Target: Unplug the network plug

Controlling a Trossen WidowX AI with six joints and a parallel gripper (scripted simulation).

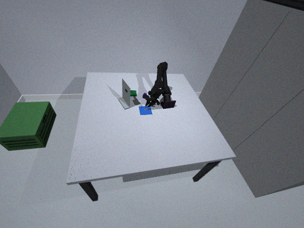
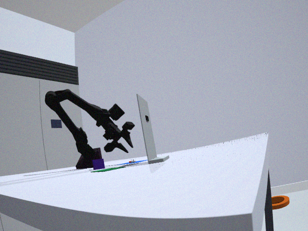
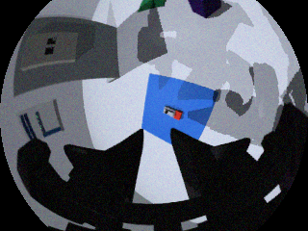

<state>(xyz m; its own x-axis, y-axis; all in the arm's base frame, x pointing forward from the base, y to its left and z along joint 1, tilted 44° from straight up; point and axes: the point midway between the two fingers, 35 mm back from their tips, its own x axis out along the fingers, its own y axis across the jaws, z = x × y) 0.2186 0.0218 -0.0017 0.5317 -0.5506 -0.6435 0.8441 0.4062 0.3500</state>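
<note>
Now: gripper tip 5 cm above the network plug, 1 cm to the left of it and 1 cm short of it. The rest, counted from my gripper tip: grey panel (18 cm ahead, 14 cm to the right, 5 cm above); then blue marked square (6 cm below, 1 cm ahead).
</note>
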